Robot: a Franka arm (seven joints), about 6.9 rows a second.
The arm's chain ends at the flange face. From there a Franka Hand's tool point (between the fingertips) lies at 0.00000 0.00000 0.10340 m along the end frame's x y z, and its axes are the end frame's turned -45 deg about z.
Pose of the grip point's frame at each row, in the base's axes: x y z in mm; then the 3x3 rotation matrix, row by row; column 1 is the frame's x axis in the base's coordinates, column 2 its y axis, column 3 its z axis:
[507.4 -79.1 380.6], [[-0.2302 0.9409 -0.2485], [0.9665 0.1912 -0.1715], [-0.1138 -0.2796 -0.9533]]
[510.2 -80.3 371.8], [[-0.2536 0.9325 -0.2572], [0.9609 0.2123 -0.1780], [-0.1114 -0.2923 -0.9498]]
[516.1 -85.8 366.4], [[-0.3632 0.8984 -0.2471], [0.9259 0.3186 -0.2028], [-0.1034 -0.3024 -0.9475]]
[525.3 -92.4 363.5], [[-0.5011 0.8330 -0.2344], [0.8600 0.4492 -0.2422], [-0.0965 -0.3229 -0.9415]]
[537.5 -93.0 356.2], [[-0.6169 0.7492 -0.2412], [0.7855 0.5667 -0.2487], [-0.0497 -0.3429 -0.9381]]
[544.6 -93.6 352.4], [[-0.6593 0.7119 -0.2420], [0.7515 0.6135 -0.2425], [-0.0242 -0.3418 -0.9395]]
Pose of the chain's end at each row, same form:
[533.1 -61.4 479.2], [[0.5025 0.8281 -0.2485], [0.8186 -0.5482 -0.1715], [-0.2782 -0.1172 -0.9533]]
[536.8 -61.9 470.0], [[0.4801 0.8387 -0.2572], [0.8296 -0.5293 -0.1780], [-0.2855 -0.1279 -0.9498]]
[541.7 -64.8 464.4], [[0.3784 0.8921 -0.2471], [0.8800 -0.4294 -0.2028], [-0.2869 -0.1407 -0.9475]]
[549.5 -67.4 460.9], [[0.2347 0.9434 -0.2344], [0.9257 -0.2905 -0.2422], [-0.2966 -0.1601 -0.9415]]
[562.4 -67.3 453.2], [[0.0936 0.9660 -0.2412], [0.9561 -0.1547 -0.2487], [-0.2776 -0.2073 -0.9381]]
[569.6 -68.5 449.5], [[0.0372 0.9696 -0.2420], [0.9652 -0.0976 -0.2425], [-0.2588 -0.2246 -0.9395]]

